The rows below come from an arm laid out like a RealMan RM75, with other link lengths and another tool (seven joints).
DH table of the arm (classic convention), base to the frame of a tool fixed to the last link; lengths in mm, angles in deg. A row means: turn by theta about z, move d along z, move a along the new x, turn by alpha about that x. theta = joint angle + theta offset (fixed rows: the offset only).
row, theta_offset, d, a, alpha
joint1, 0, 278.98, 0, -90
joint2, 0, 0, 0, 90
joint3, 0, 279.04, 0, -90
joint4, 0, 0, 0, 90
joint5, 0, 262.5, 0, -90
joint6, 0, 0, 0, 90
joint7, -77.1, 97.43, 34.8, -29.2
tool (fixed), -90, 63.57, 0, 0
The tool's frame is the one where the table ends.
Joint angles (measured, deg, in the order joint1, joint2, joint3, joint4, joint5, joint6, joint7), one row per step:
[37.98 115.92 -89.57 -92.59 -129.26 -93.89 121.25]
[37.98 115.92 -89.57 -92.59 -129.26 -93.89 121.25]
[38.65 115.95 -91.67 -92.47 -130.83 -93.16 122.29]
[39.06 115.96 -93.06 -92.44 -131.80 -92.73 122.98]
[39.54 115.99 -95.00 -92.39 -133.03 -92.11 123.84]
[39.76 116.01 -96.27 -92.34 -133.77 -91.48 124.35]
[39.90 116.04 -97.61 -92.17 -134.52 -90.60 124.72]
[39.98 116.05 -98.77 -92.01 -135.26 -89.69 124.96]
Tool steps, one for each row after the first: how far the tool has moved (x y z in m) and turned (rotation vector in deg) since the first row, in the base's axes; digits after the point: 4 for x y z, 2 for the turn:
[0.0000 0.0000 0.0000 0.00 0.00 0.00]
[-0.0033 -0.0008 -0.0067 0.25 -1.78 0.64]
[-0.0055 -0.0017 -0.0111 0.38 -2.92 1.09]
[-0.0082 -0.0033 -0.0173 0.50 -4.39 1.79]
[-0.0097 -0.0042 -0.0216 0.68 -5.15 2.27]
[-0.0106 -0.0048 -0.0264 0.92 -5.83 2.82]
[-0.0112 -0.0049 -0.0305 1.27 -6.40 3.40]

